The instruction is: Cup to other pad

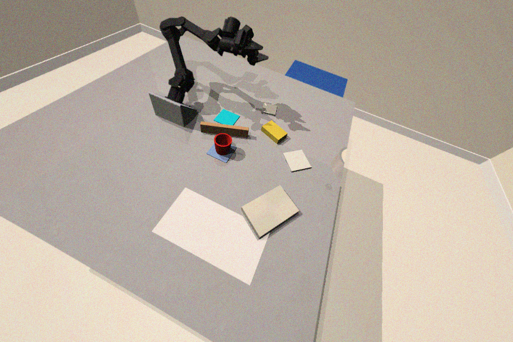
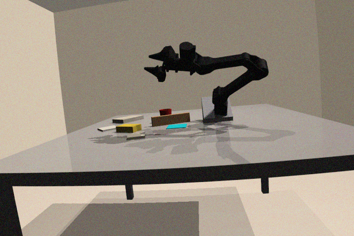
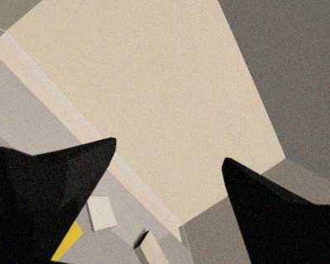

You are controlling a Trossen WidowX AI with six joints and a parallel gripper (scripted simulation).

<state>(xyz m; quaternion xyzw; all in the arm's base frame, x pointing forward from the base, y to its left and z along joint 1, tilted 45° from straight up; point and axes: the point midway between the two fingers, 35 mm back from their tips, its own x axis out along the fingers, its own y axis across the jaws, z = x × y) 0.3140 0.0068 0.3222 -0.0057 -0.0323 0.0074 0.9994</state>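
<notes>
My gripper tip is now 300 mm to the left of the red cup, 290 mm above it and 20 mm short of it. Also, from my gripper tip: wooden bar 310 mm below, 210 mm to the right, 40 mm behind; yellow box 310 mm below, 150 mm ahead, 60 mm to the right; cyan pad 330 mm below, 120 mm to the right, 90 mm behind.
</notes>
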